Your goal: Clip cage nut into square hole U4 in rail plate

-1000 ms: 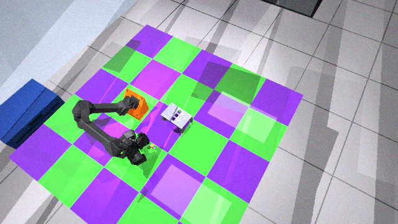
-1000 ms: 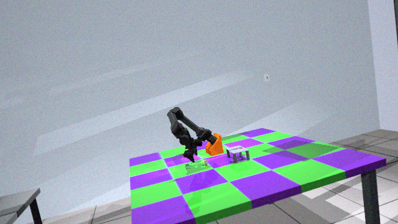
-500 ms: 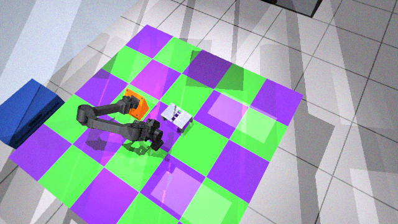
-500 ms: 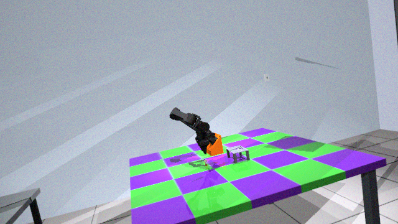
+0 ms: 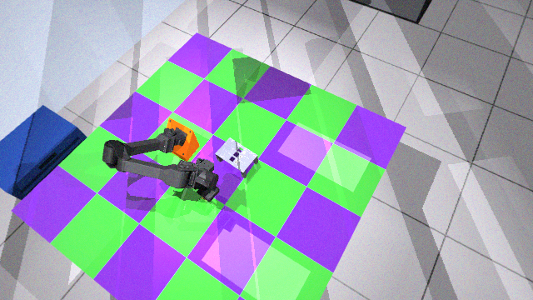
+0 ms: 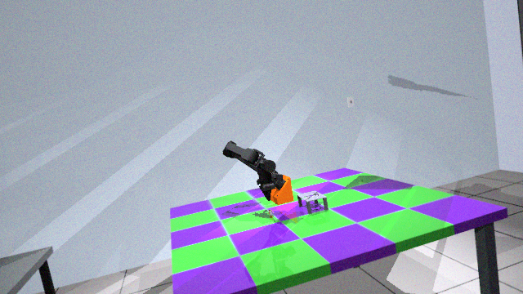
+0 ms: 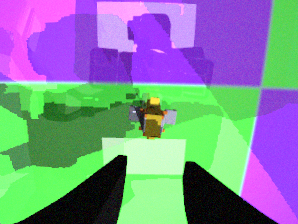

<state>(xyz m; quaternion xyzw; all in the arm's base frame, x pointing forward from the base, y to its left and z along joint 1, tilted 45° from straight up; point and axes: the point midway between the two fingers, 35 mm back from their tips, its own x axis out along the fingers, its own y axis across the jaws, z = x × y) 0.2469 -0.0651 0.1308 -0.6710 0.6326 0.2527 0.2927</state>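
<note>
Right now the cage nut is 7 cm below my gripper tip.
</note>
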